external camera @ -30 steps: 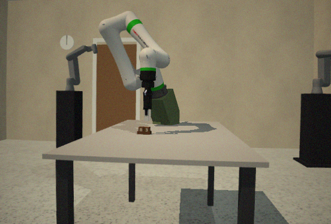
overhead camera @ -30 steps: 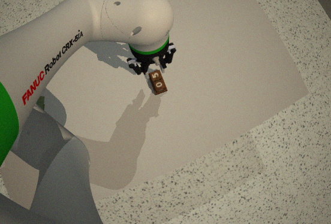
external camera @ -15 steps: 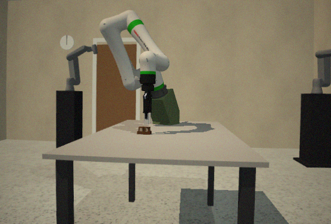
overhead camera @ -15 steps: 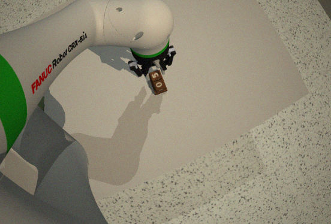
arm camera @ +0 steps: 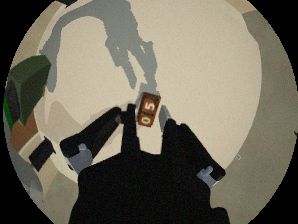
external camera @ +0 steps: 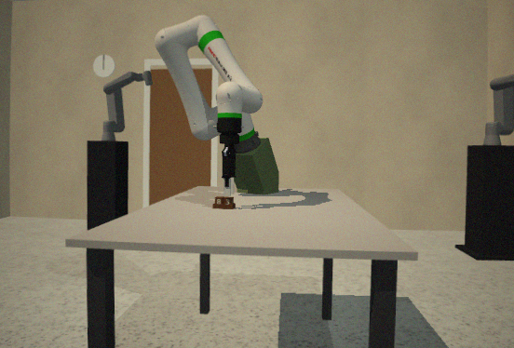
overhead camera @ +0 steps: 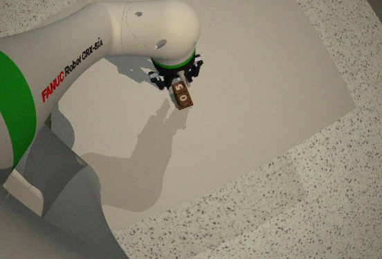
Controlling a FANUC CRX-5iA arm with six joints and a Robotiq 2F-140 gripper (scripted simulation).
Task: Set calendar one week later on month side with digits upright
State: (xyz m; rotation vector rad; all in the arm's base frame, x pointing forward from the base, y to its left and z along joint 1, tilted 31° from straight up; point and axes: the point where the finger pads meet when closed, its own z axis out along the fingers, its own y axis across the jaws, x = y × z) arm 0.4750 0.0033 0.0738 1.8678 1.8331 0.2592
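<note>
Now: hand 20 mm to the left of the brown tray and 70 mm above it.
</note>
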